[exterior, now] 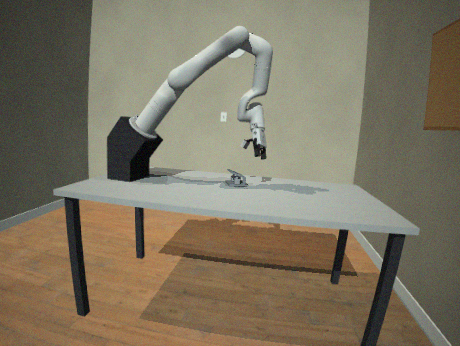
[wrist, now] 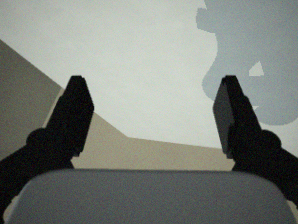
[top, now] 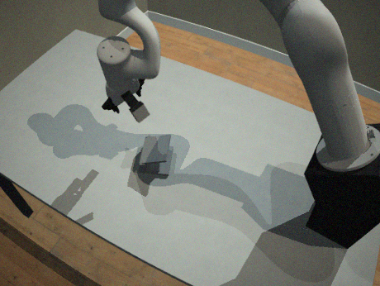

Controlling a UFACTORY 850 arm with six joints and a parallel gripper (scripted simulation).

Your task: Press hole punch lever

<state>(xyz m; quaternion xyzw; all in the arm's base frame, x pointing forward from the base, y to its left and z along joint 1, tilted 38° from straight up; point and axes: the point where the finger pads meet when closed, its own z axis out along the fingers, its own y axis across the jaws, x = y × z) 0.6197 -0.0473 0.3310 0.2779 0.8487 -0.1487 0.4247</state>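
The hole punch is 11 cm behind my hand, 8 cm to the left of it and 15 cm below it.
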